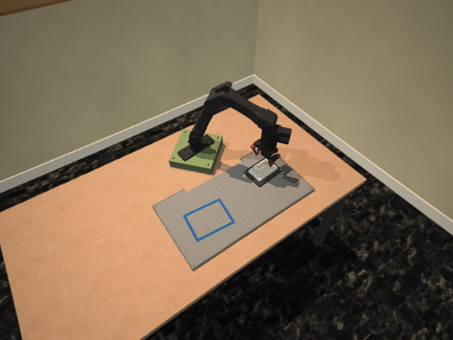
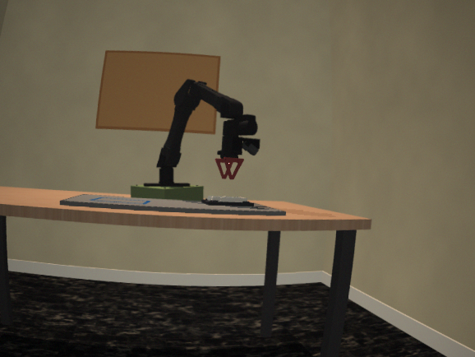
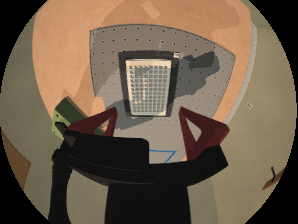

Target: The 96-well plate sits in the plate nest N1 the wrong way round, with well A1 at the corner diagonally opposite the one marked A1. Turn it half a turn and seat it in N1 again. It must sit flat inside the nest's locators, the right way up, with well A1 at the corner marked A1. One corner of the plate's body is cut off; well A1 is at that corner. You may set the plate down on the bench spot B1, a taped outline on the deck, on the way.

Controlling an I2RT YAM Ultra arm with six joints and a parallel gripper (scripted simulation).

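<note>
My hand is 80 mm above the white 96-well plate. Round my hand: black plate nest N1: 90 mm below.
</note>
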